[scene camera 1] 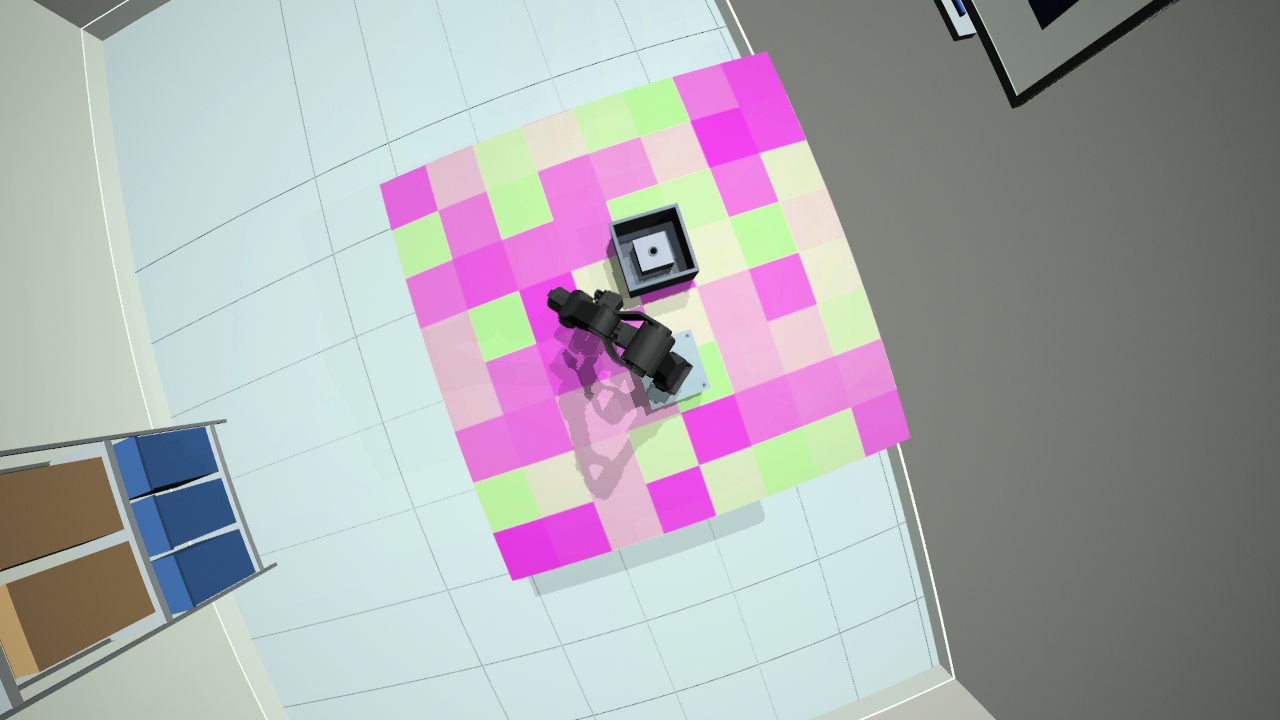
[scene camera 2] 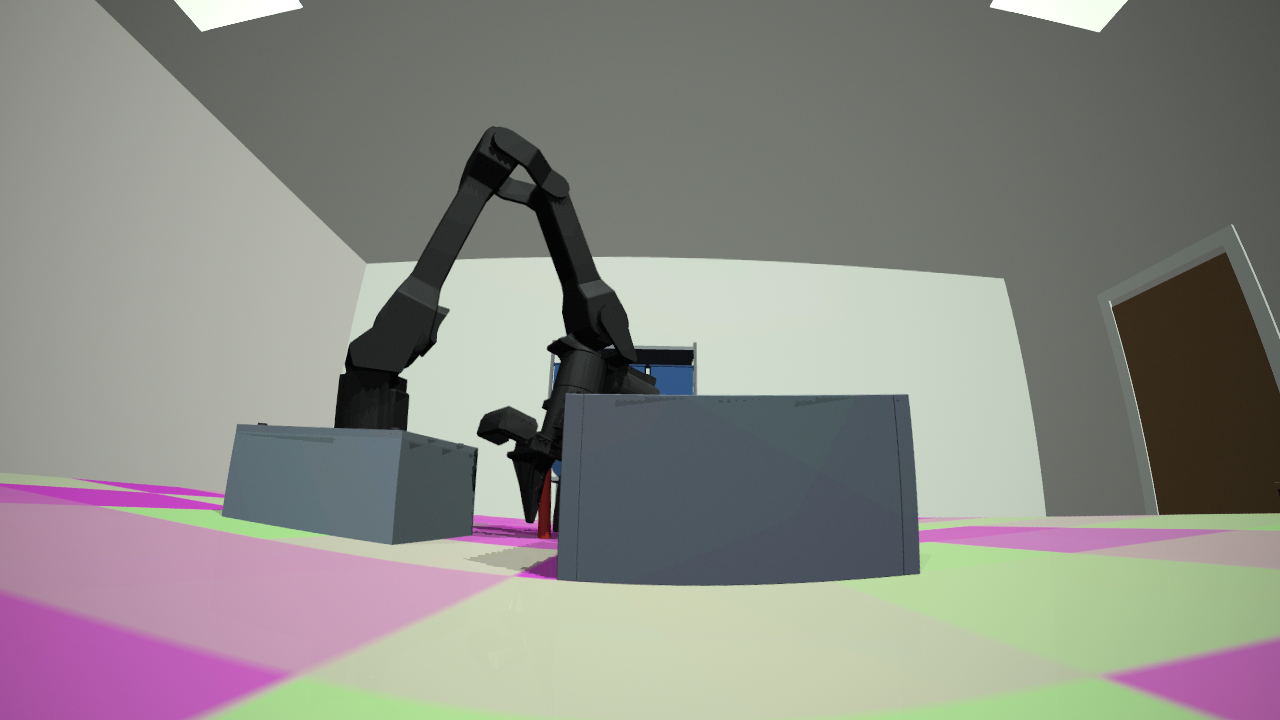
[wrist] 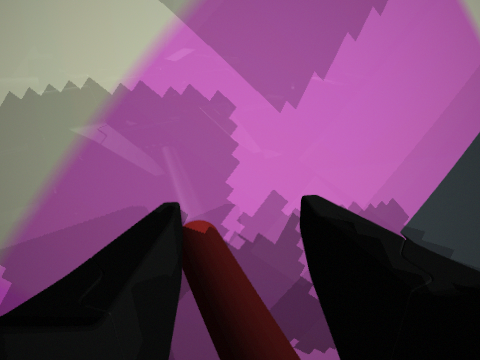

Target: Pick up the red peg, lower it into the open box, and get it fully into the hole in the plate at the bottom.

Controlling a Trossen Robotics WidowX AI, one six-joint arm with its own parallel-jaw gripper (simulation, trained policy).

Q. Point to a grey box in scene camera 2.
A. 682,490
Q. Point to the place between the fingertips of my gripper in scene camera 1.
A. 613,330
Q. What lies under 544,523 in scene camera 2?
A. A red peg.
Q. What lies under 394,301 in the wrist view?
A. My gripper.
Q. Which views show my gripper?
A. Scene camera 1, scene camera 2 and the wrist view: all of them.
